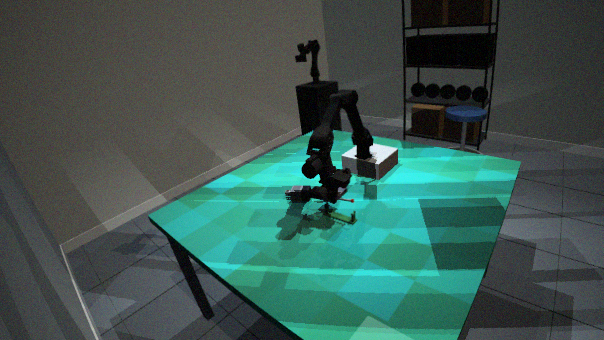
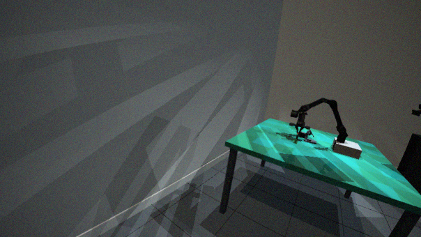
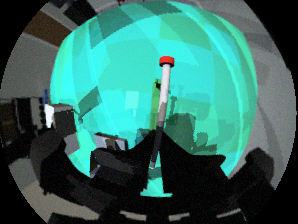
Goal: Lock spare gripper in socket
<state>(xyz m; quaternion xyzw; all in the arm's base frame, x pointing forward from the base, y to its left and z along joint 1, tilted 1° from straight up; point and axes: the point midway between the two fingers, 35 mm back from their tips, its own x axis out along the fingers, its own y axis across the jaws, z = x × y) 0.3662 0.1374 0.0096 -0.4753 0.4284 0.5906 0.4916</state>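
Right now the olive mount is 20 mm to the left of my gripper tip and 40 mm below it. The rest, counted from my gripper tip: spare gripper: 230 mm to the right, 40 mm below; grey mount: 90 mm behind, 110 mm to the right, 10 mm below.
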